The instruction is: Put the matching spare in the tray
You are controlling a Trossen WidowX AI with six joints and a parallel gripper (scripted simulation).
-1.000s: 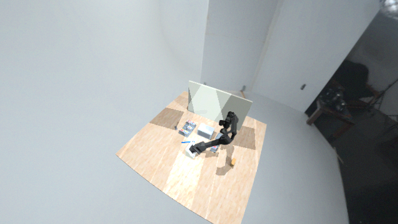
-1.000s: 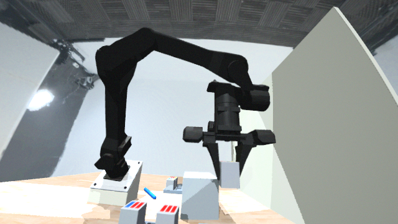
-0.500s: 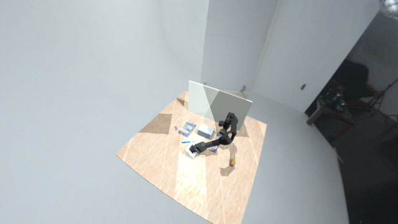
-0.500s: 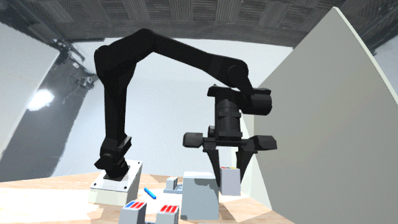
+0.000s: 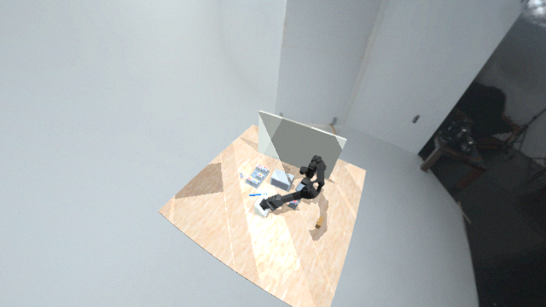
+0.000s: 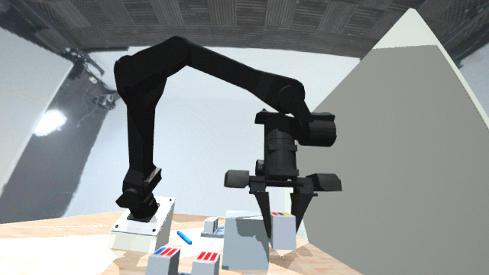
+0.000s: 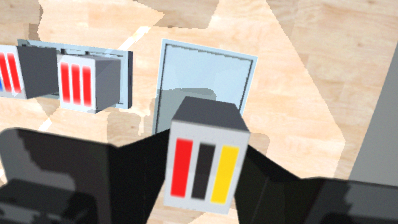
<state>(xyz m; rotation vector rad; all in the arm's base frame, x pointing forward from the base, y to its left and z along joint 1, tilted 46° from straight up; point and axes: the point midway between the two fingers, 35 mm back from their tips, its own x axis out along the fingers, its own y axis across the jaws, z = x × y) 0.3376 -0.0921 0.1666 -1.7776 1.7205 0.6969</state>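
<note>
Right now the tray is 10 mm behind my gripper tip and 80 mm below it. Also, from my gripper tip: orange block: 230 mm behind, 210 mm to the right, 60 mm below; then tall panel: 190 mm ahead, 200 mm to the left, 140 mm above; then mounted unit: 60 mm behind, 190 mm to the left, 40 mm below.
</note>
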